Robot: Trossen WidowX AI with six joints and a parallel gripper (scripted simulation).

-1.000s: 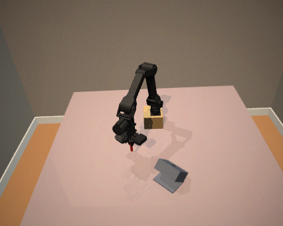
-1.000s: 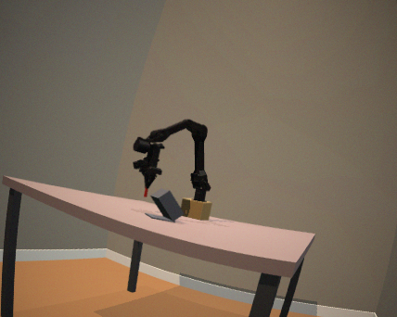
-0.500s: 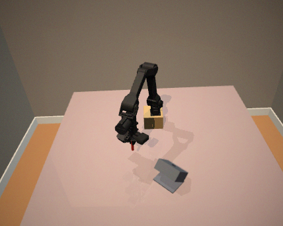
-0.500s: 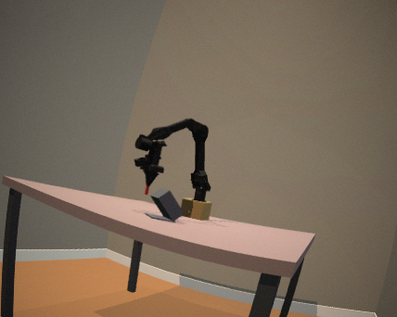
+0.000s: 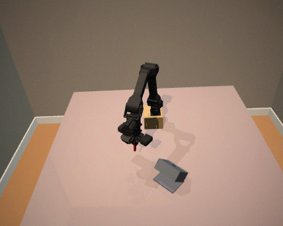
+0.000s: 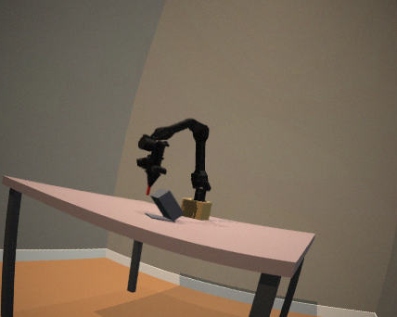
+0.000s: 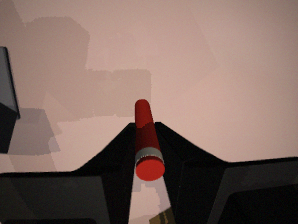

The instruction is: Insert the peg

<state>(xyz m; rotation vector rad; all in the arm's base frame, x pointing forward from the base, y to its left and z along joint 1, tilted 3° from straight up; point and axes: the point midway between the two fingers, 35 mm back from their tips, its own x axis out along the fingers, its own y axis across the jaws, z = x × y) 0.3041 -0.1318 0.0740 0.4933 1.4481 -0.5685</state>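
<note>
The sloped panel lies 14 cm ahead of my gripper tip, 18 cm to the left of it and 6 cm below it. From my gripper tip the other things lie so: flat foot plate 15 cm ahead, 16 cm to the left, 12 cm below; then red peg 2 cm above.
</note>
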